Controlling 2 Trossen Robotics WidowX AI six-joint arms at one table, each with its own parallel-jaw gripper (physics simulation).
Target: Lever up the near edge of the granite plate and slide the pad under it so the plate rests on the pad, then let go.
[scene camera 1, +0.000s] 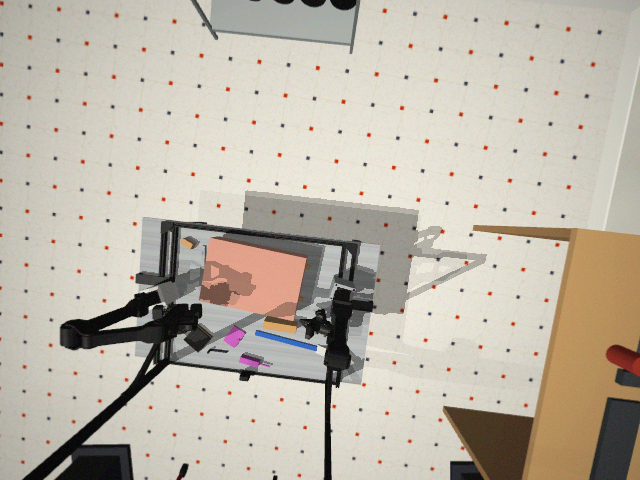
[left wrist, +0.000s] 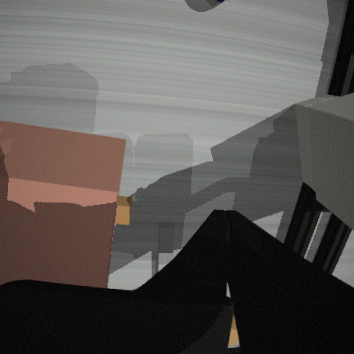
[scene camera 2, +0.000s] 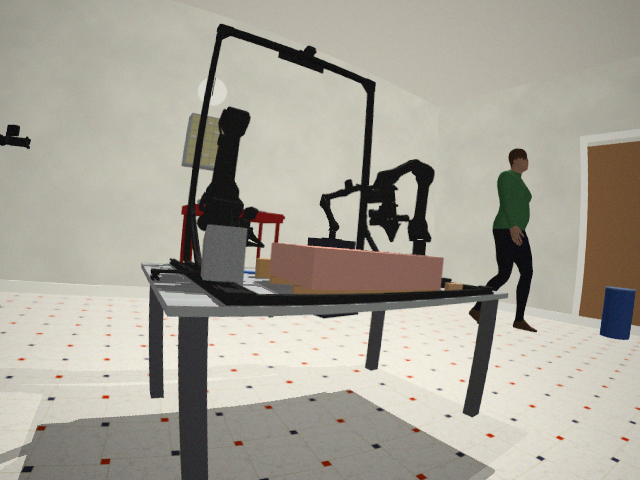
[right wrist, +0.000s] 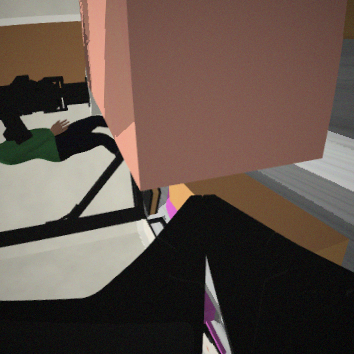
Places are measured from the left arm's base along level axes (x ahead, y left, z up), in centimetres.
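Pixels of known places: left gripper, fingertip midpoint: (scene camera 1: 185, 304) (left wrist: 222, 220) (scene camera 2: 391, 241) (right wrist: 67, 92); right gripper, fingertip midpoint: (scene camera 1: 299, 320) (scene camera 2: 263, 246) (right wrist: 201, 206); left arm's base, origin of the base link: (scene camera 1: 152, 298) (right wrist: 87, 91); right arm's base, origin of the base link: (scene camera 1: 342, 294) (scene camera 2: 224, 234).
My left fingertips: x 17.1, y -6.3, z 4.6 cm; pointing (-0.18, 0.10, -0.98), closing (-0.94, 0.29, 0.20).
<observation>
Ahead of a thing's pixels: the offset from my left fingertips to its top centre.
The granite plate, a thick salmon slab @[dx +31.5, dy +2.1, dz -4.0 cm] (scene camera 1: 253, 273) (scene camera 2: 377, 271) (left wrist: 60, 160) (right wrist: 230, 90), lies roughly level on small tan supports (scene camera 1: 308, 267) (left wrist: 123, 212). A tan block @[dx +35.6, dy -25.5, dz -9.9 cm] (scene camera 1: 279, 324) (scene camera 2: 263, 267) (right wrist: 270, 205) lies along its near edge at the right corner. A magenta piece @[dx +9.4, dy -26.2, dz -14.9 cm] (scene camera 1: 234, 335) lies flat nearer the front; which piece is the pad I cannot tell. My left gripper (scene camera 2: 392, 238) (left wrist: 222, 220) is shut and empty, raised near the plate's near left corner in scene camera 1. My right gripper (scene camera 1: 302, 322) (scene camera 2: 262, 244) (right wrist: 201, 206) is shut and empty, close by the tan block and the plate's near right corner.
In scene camera 1, a blue bar @[dx +37.0, dy -36.7, dz -14.2 cm] (scene camera 1: 285, 340), a magenta tool @[dx +16.3, dy -42.1, dz -13.2 cm] (scene camera 1: 250, 360), a black hook @[dx -1.3, dy -31.4, dz -12.8 cm] (scene camera 1: 217, 350) and a dark box @[dx -9.1, dy -21.8, dz -13.9 cm] (scene camera 1: 198, 338) lie along the front. A small tan block @[dx +1.7, dy +27.1, dz -13.2 cm] (scene camera 1: 189, 242) is at the back left. A black frame (scene camera 2: 368, 155) surrounds the work area.
</observation>
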